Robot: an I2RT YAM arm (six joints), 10 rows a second.
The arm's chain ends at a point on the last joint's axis. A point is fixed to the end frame.
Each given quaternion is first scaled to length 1.
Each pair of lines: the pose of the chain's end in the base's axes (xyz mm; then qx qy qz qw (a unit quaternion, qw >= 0)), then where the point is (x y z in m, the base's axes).
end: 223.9, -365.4, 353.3, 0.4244, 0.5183, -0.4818, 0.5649
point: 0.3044 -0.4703 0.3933
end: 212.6, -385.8, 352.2, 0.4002, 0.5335, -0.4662, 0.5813
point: 0.3008 -0.4842 0.3924
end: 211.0, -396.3, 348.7, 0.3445, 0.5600, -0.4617, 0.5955
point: 0.3109 -0.4836 0.3873
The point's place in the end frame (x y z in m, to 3 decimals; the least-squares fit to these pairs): -0.029 0.060 0.121
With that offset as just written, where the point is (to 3 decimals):
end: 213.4, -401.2, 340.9, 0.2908, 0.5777, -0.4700, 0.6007
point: 0.322 -0.479 0.377
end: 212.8, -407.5, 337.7, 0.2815, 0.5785, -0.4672, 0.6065
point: 0.322 -0.483 0.375
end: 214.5, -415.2, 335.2, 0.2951, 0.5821, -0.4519, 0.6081
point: 0.324 -0.491 0.371
